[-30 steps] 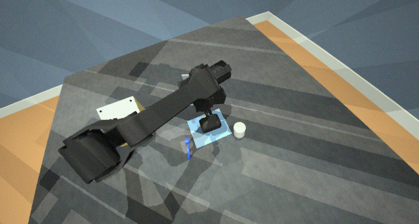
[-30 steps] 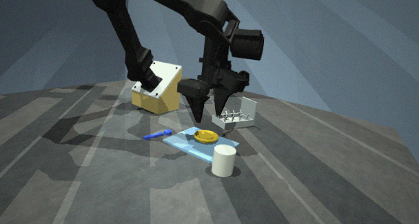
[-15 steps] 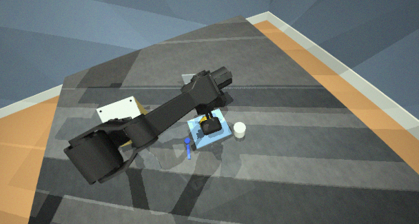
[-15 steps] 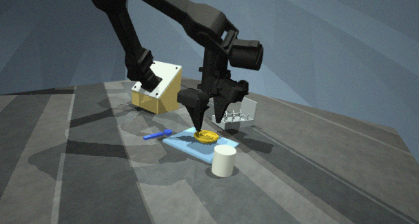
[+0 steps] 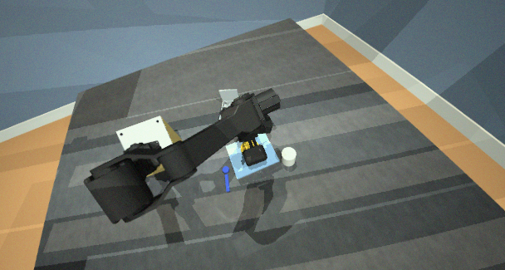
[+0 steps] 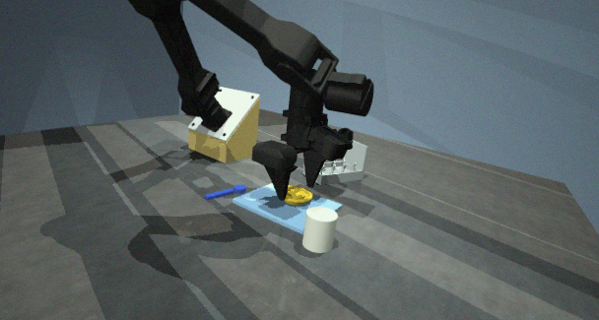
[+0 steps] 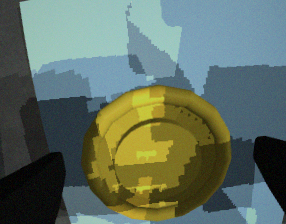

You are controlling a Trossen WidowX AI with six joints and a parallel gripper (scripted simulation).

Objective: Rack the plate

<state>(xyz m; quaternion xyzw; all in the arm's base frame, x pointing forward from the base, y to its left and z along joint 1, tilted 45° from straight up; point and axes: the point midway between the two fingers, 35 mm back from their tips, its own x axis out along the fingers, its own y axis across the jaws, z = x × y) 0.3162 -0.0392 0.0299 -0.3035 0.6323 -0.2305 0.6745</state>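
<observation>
Now: the light blue mat 2 cm below my gripper tip and 1 cm to the right of it. From my gripper tip the other things lie so: blue spoon: 10 cm behind, 7 cm to the right, 2 cm below; dish rack: 18 cm to the left, 4 cm behind; white cup: 11 cm ahead, 7 cm to the right.
</observation>
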